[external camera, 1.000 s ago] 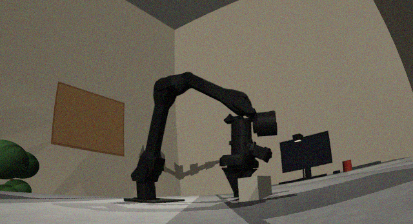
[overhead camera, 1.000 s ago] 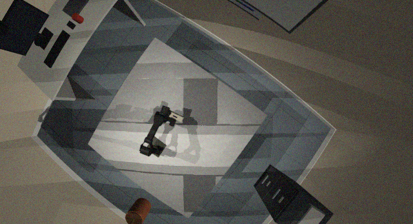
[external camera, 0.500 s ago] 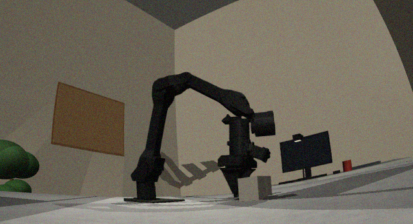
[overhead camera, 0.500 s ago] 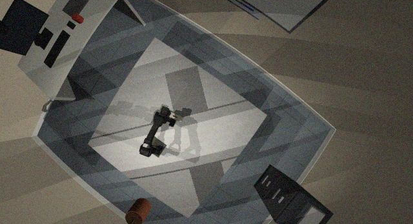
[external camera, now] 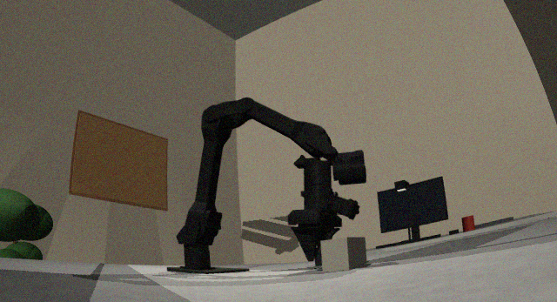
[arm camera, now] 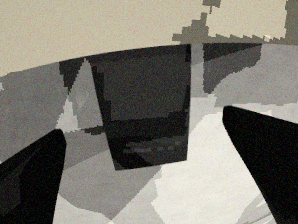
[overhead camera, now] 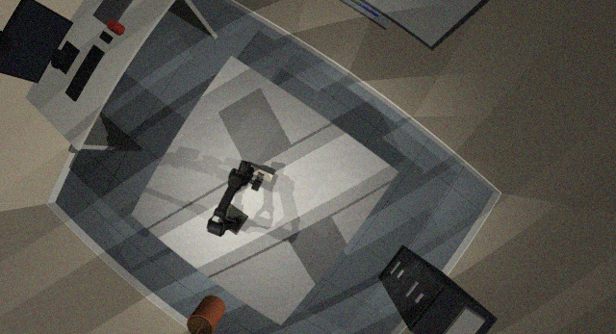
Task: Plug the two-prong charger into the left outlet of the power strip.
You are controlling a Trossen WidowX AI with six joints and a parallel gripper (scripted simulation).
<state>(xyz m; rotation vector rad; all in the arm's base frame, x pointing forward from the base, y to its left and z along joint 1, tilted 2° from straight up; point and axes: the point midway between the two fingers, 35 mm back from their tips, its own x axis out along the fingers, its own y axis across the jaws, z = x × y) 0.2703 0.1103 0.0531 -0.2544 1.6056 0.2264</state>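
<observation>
My gripper tip is now 4 cm short of the two-prong charger, 1 cm to the right of it and 1 cm below it.
</observation>
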